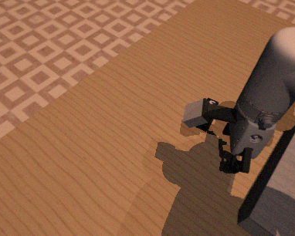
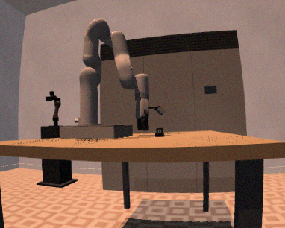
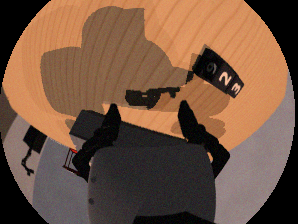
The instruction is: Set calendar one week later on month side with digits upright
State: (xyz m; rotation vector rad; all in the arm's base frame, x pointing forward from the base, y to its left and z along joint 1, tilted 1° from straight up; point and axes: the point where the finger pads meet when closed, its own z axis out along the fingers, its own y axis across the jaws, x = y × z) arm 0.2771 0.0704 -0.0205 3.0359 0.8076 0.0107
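Now: the black digit cube 9 cm ahead of my hand, 5 cm to the right of it and 2 cm below it. From my hand the other things lie so: black cube 10 cm ahead, 9 cm to the right, 2 cm below.
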